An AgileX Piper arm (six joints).
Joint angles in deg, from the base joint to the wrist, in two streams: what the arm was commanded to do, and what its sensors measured. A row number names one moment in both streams.
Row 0, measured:
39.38 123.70 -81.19 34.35 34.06 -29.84
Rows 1 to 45, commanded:
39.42 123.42 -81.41 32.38 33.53 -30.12
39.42 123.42 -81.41 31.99 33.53 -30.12
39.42 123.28 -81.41 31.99 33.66 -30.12
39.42 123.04 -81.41 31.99 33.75 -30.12
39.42 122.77 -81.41 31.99 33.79 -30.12
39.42 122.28 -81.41 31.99 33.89 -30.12
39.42 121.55 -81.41 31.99 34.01 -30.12
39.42 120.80 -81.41 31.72 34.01 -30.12
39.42 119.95 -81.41 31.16 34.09 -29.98
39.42 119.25 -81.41 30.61 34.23 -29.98
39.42 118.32 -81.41 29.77 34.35 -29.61
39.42 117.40 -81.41 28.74 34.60 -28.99
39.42 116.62 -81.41 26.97 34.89 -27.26
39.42 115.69 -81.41 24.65 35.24 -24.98
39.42 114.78 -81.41 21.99 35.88 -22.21
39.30 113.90 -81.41 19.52 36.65 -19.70
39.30 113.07 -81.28 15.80 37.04 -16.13
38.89 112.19 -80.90 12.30 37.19 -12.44
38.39 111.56 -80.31 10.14 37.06 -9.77
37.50 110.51 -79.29 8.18 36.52 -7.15
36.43 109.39 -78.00 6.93 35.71 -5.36
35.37 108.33 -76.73 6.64 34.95 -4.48
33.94 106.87 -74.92 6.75 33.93 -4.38
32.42 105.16 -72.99 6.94 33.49 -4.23
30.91 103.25 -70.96 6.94 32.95 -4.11
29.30 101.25 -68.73 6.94 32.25 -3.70
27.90 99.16 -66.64 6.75 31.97 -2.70
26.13 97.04 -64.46 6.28 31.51 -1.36
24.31 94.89 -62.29 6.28 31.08 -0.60
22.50 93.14 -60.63 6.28 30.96 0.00
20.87 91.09 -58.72 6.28 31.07 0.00
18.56 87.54 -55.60 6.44 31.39 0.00
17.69 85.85 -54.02 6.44 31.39 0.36
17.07 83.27 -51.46 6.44 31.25 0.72
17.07 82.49 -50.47 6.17 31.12 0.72
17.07 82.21 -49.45 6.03 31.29 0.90
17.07 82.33 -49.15 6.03 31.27 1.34
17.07 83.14 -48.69 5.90 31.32 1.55
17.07 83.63 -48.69 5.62 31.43 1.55
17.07 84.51 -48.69 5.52 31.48 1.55
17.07 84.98 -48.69 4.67 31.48 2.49
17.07 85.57 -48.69 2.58 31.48 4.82
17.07 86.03 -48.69 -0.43 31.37 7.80
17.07 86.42 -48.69 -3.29 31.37 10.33
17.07 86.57 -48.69 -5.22 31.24 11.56
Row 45, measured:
17.49 85.75 -48.70 1.75 31.91 5.88
